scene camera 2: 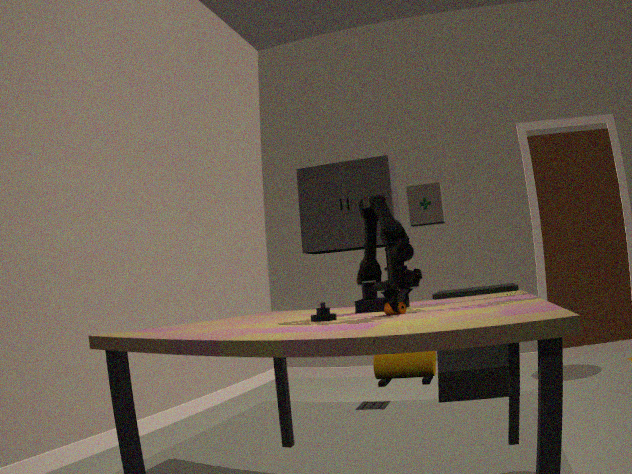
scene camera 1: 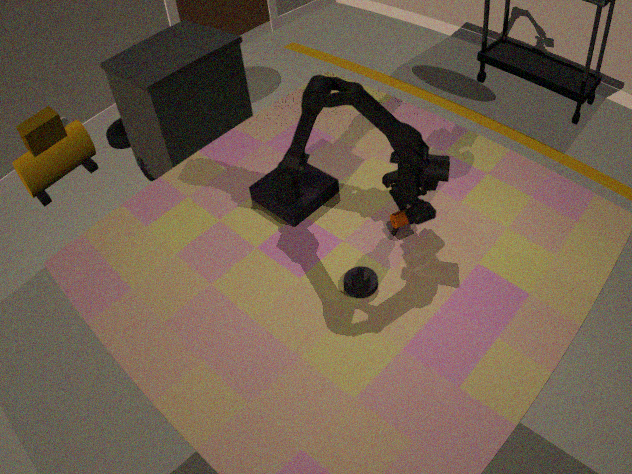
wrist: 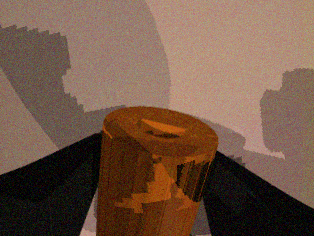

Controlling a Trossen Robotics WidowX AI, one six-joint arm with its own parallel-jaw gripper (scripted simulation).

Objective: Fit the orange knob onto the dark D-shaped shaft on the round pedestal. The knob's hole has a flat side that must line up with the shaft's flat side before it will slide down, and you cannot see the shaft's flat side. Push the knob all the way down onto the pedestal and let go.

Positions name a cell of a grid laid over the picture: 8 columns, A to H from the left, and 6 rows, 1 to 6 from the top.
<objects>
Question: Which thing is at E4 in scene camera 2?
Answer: The gripper.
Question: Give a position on an orange knob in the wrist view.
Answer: At D5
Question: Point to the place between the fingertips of the gripper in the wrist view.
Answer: D4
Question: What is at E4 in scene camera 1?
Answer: A D-shaped shaft.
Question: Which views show the gripper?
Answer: Scene camera 2, scene camera 1 and the wrist view: all of them.
</objects>
